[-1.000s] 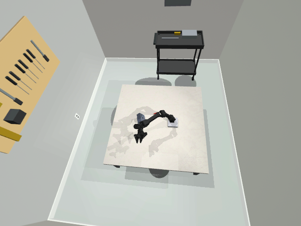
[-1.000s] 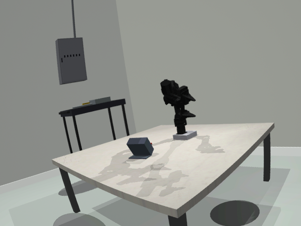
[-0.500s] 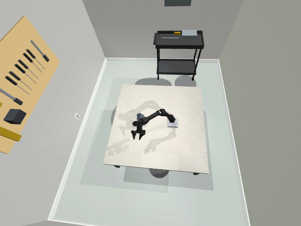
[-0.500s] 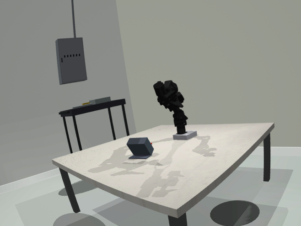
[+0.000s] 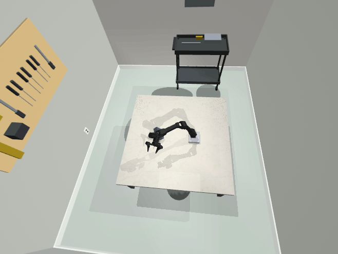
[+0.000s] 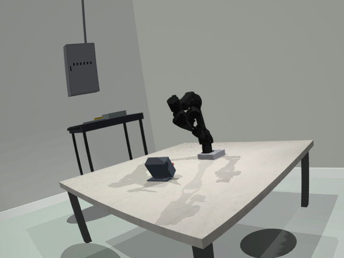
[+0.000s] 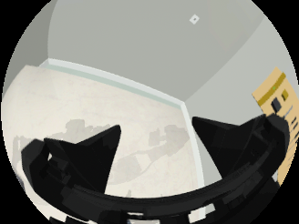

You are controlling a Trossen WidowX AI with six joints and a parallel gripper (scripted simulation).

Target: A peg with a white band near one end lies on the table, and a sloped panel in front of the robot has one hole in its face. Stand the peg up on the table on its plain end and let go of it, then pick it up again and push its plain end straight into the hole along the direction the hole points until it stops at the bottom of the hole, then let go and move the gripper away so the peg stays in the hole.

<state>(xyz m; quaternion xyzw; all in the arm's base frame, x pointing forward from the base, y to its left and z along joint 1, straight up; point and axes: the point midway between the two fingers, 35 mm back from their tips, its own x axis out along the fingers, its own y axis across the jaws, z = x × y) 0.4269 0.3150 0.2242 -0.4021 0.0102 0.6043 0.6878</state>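
Right now the red peg is 18 cm behind my gripper tip, 45 cm to the right of it and 23 cm below it. Also, from my gripper tip: sloped panel (1 cm behind, 32 cm to the right, 18 cm below).
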